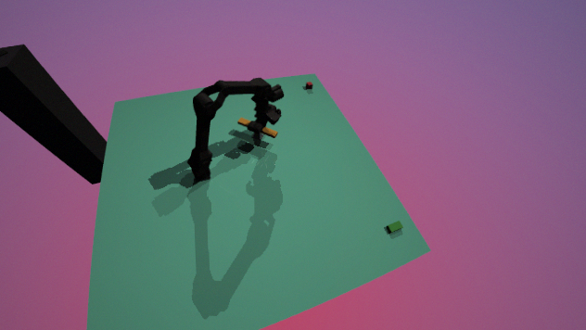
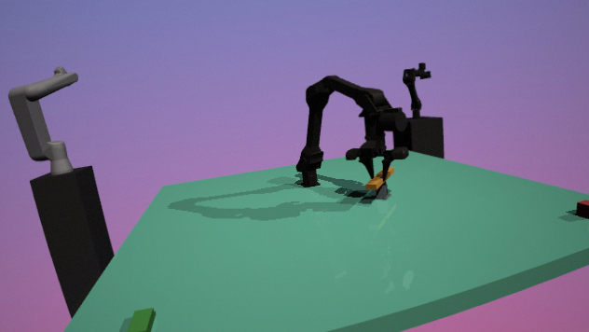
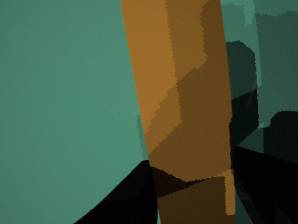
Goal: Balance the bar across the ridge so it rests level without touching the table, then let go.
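The bar lies 20 mm to the left of my gripper tip and 20 mm behind it. Also, from my gripper tip: red block: 420 mm ahead, 360 mm to the left, 50 mm below; then green block: 640 mm to the right, 420 mm ahead, 50 mm below.
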